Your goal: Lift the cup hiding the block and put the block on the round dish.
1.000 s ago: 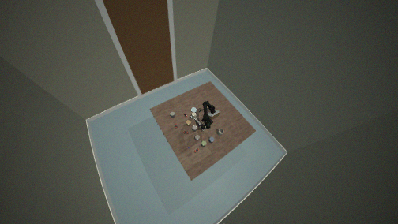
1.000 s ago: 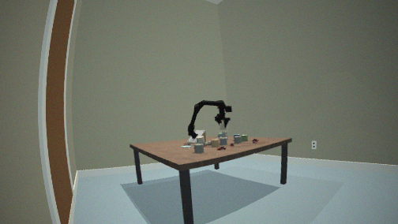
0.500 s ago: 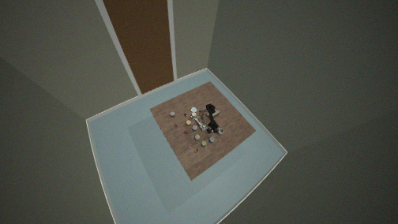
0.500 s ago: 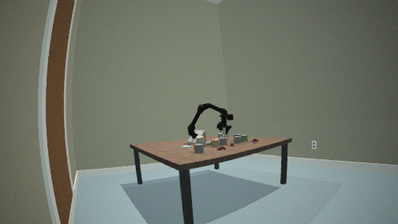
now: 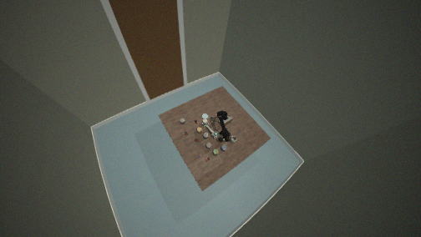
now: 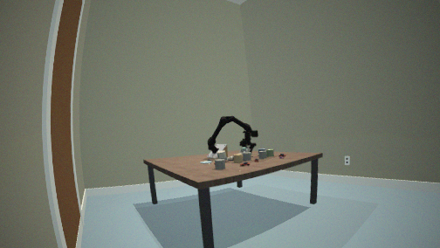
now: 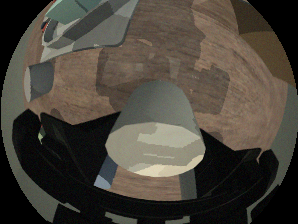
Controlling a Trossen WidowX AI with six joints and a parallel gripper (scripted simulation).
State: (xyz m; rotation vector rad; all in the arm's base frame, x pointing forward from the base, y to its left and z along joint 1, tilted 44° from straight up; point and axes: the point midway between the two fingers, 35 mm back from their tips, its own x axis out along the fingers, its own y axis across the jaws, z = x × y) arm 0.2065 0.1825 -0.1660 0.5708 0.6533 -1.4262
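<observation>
The pale green block is 100 mm to the right of my gripper tip, 80 mm ahead of it and 50 mm above it. From my gripper tip the other things lie so: round dish (480 mm to the right, 30 mm below, 20 mm ahead).
</observation>
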